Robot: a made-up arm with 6 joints.
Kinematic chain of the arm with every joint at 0, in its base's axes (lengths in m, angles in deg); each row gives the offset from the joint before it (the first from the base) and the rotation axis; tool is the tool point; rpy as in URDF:
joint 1: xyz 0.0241 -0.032 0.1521 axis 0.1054 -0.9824 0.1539
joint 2: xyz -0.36 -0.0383 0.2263 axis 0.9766 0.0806 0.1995
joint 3: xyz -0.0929 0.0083 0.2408 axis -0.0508 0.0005 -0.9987
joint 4: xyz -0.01 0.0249 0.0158 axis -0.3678 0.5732 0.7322
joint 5: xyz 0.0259 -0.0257 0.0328 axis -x
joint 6: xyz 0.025 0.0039 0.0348 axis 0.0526 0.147 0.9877
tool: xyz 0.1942 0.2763 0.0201 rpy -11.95 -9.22 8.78
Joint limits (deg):
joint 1: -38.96..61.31
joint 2: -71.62..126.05
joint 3: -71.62..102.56
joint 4: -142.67..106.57
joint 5: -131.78..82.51
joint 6: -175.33..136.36
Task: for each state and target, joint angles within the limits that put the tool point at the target. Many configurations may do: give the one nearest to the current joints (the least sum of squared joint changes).
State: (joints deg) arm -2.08 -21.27 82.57 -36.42 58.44 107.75
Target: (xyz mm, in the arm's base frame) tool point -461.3 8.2 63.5
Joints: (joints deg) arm 61.31 19.67 73.63 -24.65 79.10 91.77
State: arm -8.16 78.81 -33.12 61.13 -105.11 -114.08
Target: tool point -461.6 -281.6 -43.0
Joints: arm 29.08 66.69 -15.27 79.20 -131.78 -152.77
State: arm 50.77 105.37 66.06 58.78 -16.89 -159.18
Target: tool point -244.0 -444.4 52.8
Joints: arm 7.41 83.11 57.41 68.24 -24.21 -152.97
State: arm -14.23 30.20 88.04 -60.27 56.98 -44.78
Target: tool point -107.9 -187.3 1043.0
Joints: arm -30.00 -13.88 77.63 -54.11 55.42 -32.65
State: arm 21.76 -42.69 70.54 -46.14 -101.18 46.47
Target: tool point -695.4 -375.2 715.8
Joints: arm 21.90 6.48 52.94 -9.50 -100.90 10.76
